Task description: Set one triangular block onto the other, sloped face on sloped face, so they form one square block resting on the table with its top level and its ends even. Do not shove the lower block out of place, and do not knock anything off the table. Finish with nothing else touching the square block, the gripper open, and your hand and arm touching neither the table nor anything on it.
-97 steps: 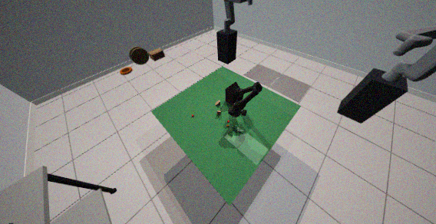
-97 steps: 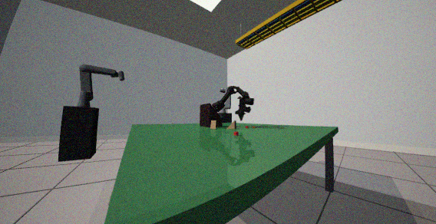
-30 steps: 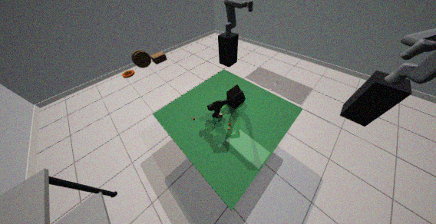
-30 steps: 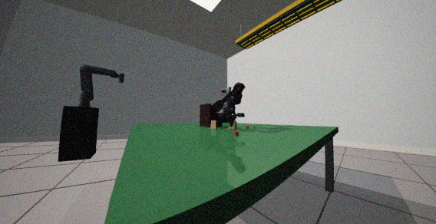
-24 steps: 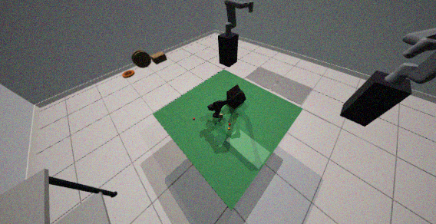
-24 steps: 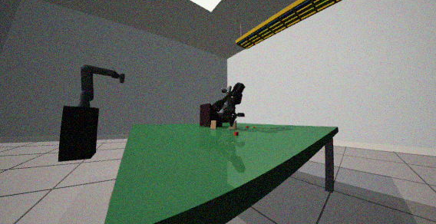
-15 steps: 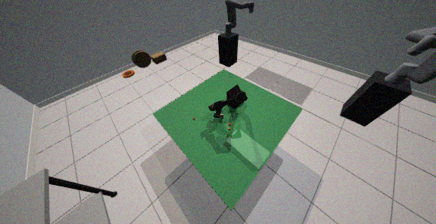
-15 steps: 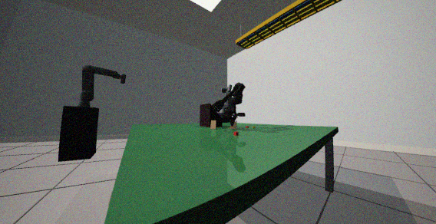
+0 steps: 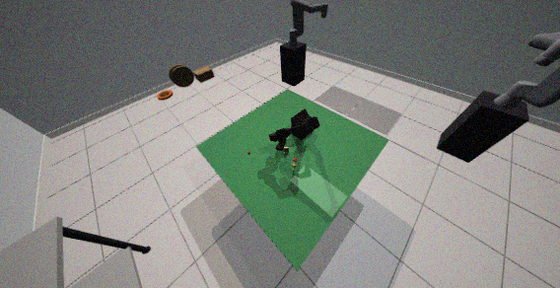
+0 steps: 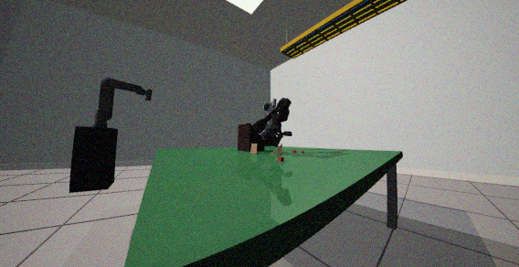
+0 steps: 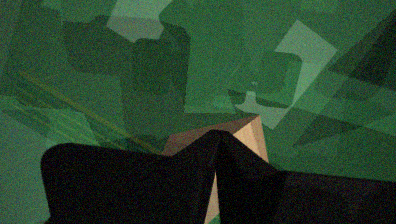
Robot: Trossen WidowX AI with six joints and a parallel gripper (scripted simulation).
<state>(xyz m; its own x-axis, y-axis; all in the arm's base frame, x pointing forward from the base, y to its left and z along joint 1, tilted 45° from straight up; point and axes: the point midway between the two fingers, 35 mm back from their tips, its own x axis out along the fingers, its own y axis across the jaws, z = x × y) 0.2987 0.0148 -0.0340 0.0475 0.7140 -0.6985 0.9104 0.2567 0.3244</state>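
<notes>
My gripper tip is now 30 mm to the right of the tan triangular block, 20 mm above it and 10 mm past it. From my gripper tip the other things lie so: red cube 230 mm ahead, 210 mm to the right, 30 mm below.
</notes>
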